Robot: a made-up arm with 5 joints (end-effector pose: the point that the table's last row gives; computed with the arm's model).
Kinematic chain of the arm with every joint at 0, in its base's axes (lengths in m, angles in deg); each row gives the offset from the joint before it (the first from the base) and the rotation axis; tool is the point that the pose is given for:
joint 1: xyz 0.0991 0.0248 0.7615 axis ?
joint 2: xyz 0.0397 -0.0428 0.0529 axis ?
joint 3: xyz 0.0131 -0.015 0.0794 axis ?
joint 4: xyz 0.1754 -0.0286 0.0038 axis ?
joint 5: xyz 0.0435 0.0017 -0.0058 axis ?
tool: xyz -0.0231 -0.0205 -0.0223
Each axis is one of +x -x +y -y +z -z.
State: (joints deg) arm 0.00 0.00 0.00 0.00 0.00
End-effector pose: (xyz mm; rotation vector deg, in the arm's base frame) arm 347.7 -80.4 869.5 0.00 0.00 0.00
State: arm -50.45 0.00 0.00 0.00 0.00
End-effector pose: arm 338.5 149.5 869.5 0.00 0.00 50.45
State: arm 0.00 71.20 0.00 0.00 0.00
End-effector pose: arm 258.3 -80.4 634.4 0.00 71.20 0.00
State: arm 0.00 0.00 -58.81 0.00 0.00
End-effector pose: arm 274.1 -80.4 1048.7 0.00 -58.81 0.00
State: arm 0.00 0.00 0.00 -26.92 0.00
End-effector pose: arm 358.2 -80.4 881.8 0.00 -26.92 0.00
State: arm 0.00 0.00 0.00 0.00 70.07
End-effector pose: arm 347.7 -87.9 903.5 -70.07 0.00 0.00
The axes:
joint 1: -z
joint 2: +y
joint 3: +y
joint 4: +y
joint 5: -x

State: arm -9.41 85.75 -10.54 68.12 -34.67
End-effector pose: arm 242.4 -41.5 655.1 2.87 136.99 -38.69
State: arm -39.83 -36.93 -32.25 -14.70 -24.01
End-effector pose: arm 234.6 14.9 1067.6 48.18 -73.54 49.53
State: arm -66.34 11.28 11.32 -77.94 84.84
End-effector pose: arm 292.1 194.3 849.8 -39.60 -77.78 12.10
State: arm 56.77 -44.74 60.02 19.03 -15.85
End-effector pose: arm 105.4 -164.3 798.8 31.16 23.77 -59.40
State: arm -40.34 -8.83 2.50 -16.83 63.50
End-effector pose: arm 349.7 88.3 928.4 -51.89 -41.26 22.96
